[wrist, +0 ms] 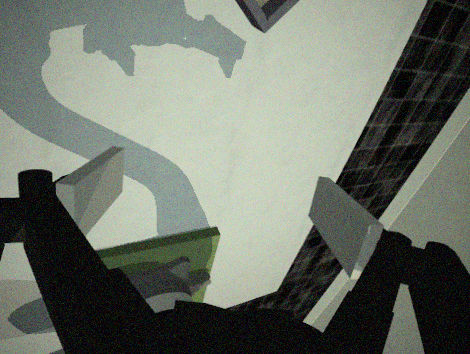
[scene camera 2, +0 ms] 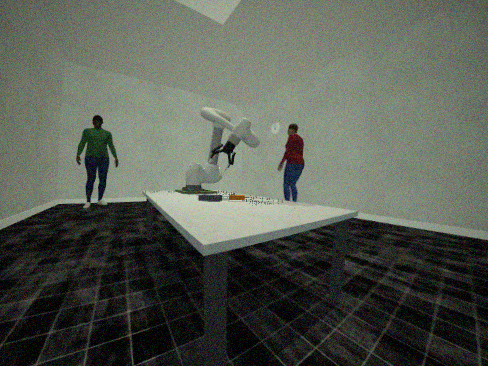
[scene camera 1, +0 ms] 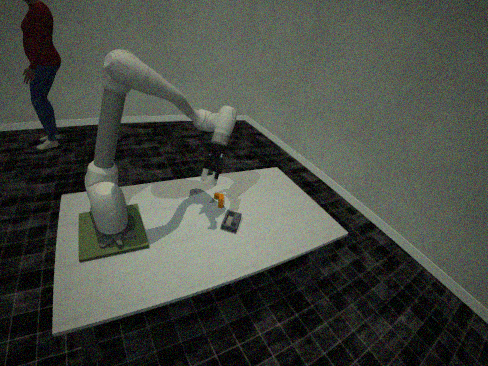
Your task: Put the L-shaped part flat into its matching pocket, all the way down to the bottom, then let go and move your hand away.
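Seen in the pictures: gripper, fingertip midpoint: (wrist: 221, 183) (scene camera 2: 216, 166) (scene camera 1: 207, 183); arm's base, origin of the base link: (wrist: 152, 288) (scene camera 2: 193, 190) (scene camera 1: 114, 231).
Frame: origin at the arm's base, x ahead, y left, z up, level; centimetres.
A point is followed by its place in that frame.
The orange L-shaped part (scene camera 1: 220, 201) @(x 64.5, y -3.7, z 1.0 cm) (scene camera 2: 236, 197) @(x 67.5, y -2.8, z -0.2 cm) lies on the white table, apart from the dark grey block with the pocket (scene camera 1: 230, 230) @(x 56.3, y -26.0, z -0.6 cm) (scene camera 2: 210, 198) @(x 64.8, y -23.1, z -0.1 cm). The pocket shows a pale floor in scene camera 1. In the wrist view, a corner of the block (wrist: 264, 27) @(x 53.5, y -21.3, z 1.6 cm) shows at the top edge; the orange part does not show there. My gripper (scene camera 1: 209, 178) @(x 49.8, y -7.8, z 21.7 cm) (scene camera 2: 220, 161) @(x 49.8, y -7.8, z 21.7 cm) (wrist: 221, 183) @(x 49.8, y -7.8, z 21.7 cm) is open and empty, with its pads wide apart. It hangs tilted above the table, up and to the left of the orange part in scene camera 1.
The arm's base stands on a green plate (scene camera 1: 89, 245) @(x -13.5, y -4.3, z -0.1 cm) (wrist: 212, 245) @(x 9.8, y -14.5, z 0.3 cm) on the white table (scene camera 1: 175, 280) @(x 15.7, y -39.2, z -2.0 cm) (scene camera 2: 260, 225) @(x 123.5, y -42.8, z -2.0 cm). A person in a red top (scene camera 1: 39, 40) (scene camera 2: 295, 150) stands beyond the table. A person in a green top (scene camera 2: 96, 144) stands at the left in scene camera 2.
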